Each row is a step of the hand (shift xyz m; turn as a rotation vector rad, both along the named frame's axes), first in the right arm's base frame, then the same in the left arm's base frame.
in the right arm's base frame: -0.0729 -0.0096 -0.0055 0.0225 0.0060 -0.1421
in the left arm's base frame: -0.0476 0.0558 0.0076 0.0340 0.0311 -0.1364
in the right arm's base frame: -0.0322 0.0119 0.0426 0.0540 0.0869 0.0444
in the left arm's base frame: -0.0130 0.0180 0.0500 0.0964 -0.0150 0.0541
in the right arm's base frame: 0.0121 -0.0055 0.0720 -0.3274 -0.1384 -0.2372
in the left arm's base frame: -0.0062 -0.0359 0.0635 -0.2676 0.2727 -0.1914
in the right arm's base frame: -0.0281 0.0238 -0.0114 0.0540 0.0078 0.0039
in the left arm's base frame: 0.0054 0.0381 0.0018 0.0358 -0.0409 -0.0056
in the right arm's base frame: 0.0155 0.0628 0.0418 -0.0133 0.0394 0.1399
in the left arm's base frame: 0.0555 0.0049 0.0532 0.0088 -0.0154 0.1449
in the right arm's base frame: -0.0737 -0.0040 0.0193 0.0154 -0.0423 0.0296
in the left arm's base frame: -0.0463 0.0511 0.0326 -0.0298 -0.0430 0.0129
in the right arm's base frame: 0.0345 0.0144 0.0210 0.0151 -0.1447 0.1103
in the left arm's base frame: 0.0285 -0.0275 0.0164 -0.1239 -0.1196 0.0607
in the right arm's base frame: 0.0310 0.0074 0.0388 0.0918 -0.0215 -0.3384
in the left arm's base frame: 0.0187 -0.0340 0.0319 0.0725 0.0256 -0.3428
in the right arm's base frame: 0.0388 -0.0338 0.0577 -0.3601 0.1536 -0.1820
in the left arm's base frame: -0.0131 -0.0668 0.0367 -0.0513 0.4254 -0.0527
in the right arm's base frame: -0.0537 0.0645 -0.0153 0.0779 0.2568 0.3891
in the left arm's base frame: 0.0253 0.0801 0.0147 0.2096 -0.0625 0.4190
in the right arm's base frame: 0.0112 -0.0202 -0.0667 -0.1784 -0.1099 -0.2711
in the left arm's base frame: -0.0027 0.0027 -0.0705 -0.1577 0.1777 -0.2468
